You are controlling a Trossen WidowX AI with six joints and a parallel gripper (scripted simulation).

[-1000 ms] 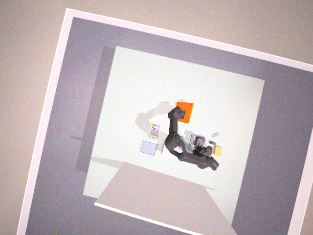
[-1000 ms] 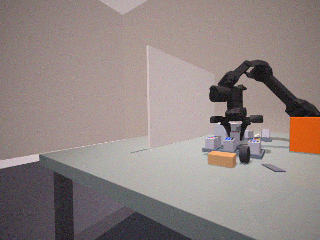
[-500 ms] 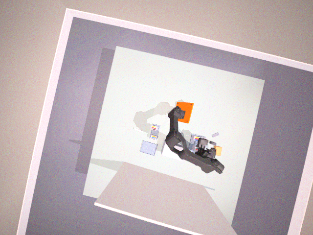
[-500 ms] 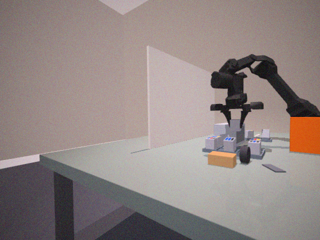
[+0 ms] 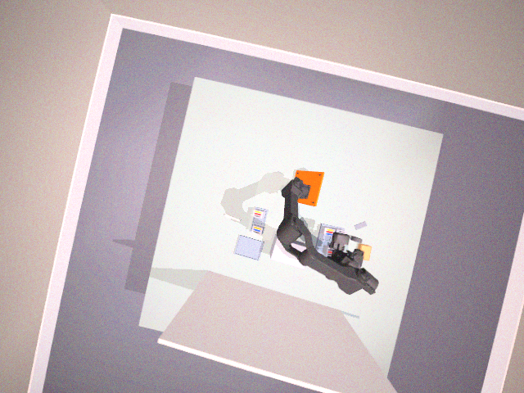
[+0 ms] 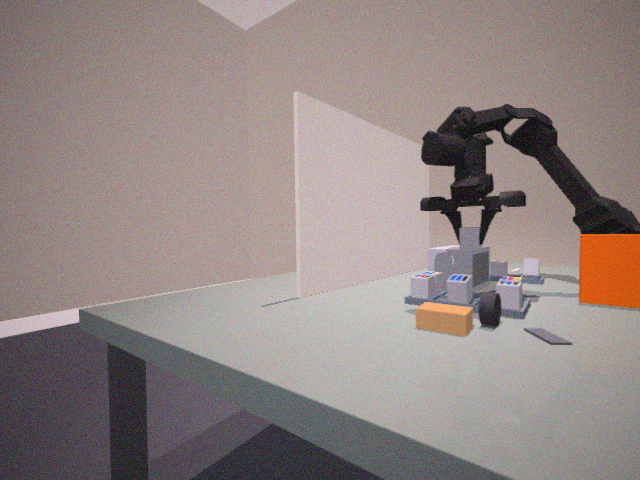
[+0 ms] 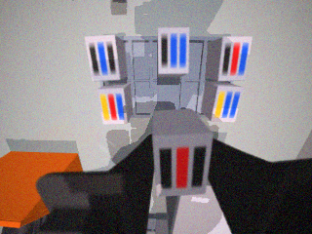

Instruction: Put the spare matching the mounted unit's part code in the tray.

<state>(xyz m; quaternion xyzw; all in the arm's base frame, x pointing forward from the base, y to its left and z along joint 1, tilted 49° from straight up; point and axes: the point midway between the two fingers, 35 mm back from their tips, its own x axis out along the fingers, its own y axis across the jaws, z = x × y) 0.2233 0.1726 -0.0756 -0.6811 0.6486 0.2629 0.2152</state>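
Right now my gripper tip is 11 cm short of the lilac tray, 34 cm to the left of it and 11 cm above it. Round my gripper tip: orange-tan block (2 cm behind, 21 cm to the left, 10 cm below); then flat grey strip (14 cm behind, 17 cm to the left, 11 cm below); then black wheel (7 cm behind, 16 cm to the left, 9 cm below).
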